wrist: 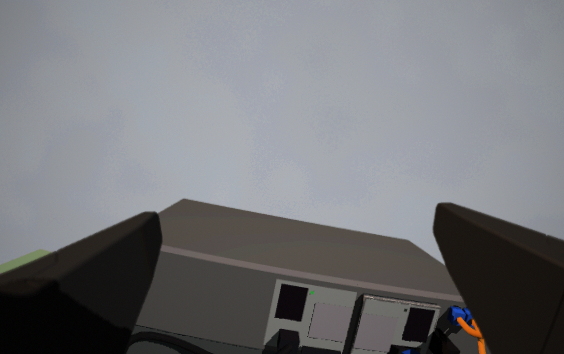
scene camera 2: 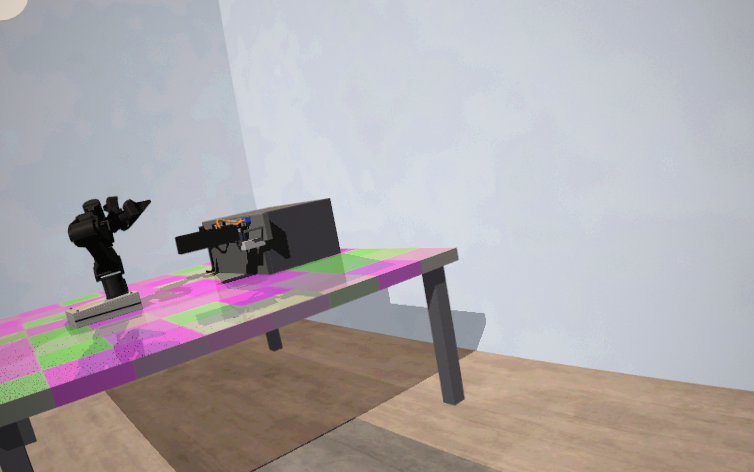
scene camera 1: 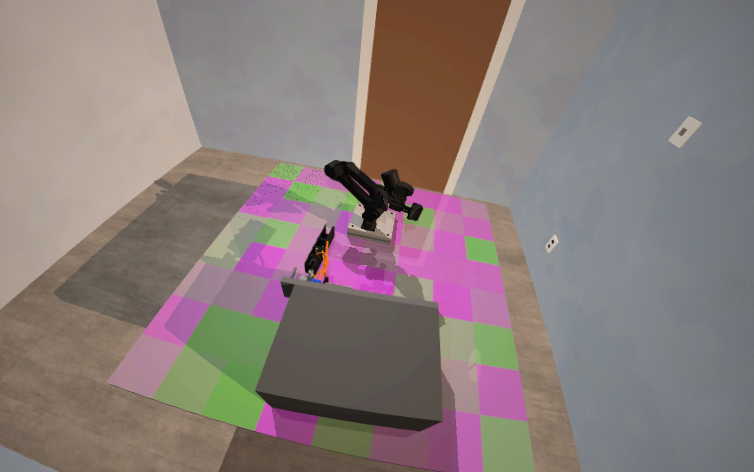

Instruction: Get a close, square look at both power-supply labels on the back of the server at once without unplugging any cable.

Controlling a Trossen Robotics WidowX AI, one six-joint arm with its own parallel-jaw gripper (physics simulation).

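Places are measured from the arm's base along level axes (x ahead, y right, z down), in millimetres.
Pixels of known places: gripper, between the fingertips: [wrist: 298, 222] [scene camera 2: 147, 204] [scene camera 1: 398, 214]; arm's base, origin of its link: [scene camera 2: 117, 295] [scene camera 1: 368, 225].
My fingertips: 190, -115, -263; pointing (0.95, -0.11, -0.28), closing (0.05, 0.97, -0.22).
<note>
Ahead of a thing's pixels: the offset from my fingertips to its top centre, as dx, dy, dz. "spot": to the spot under its first point.
The server [scene camera 1: 356, 356] [scene camera 2: 306, 233] [wrist: 295, 245] is a dark grey box on the table. In the wrist view its back shows at the bottom, its top edge sloping down to the right. Two pale power-supply faces sit side by side there. The left label @(spot: +260, +65, +147) [wrist: 330, 321] shows whole, tilted, beside a green light. The right label @(spot: +254, +113, +147) [wrist: 376, 331] is tilted too, and its lower edge is near the frame's bottom. No writing is readable on either. My gripper [scene camera 1: 415, 211] [scene camera 2: 149, 202] [wrist: 298, 222] is open and empty, raised above the table and apart from the server's back.
A black cable arm [scene camera 1: 318, 253] [scene camera 2: 205, 239] sticks out from the server's back, with orange cables @(spot: +153, +212, +150) [scene camera 1: 325, 261] [scene camera 2: 228, 222] [wrist: 470, 327] and blue plugs @(+269, +200, +112) [wrist: 458, 315]. A black cable @(spot: +241, -102, +199) [wrist: 165, 340] runs at the lower left. The table [scene camera 1: 489, 389] [scene camera 2: 389, 273] has a pink and green checked top.
</note>
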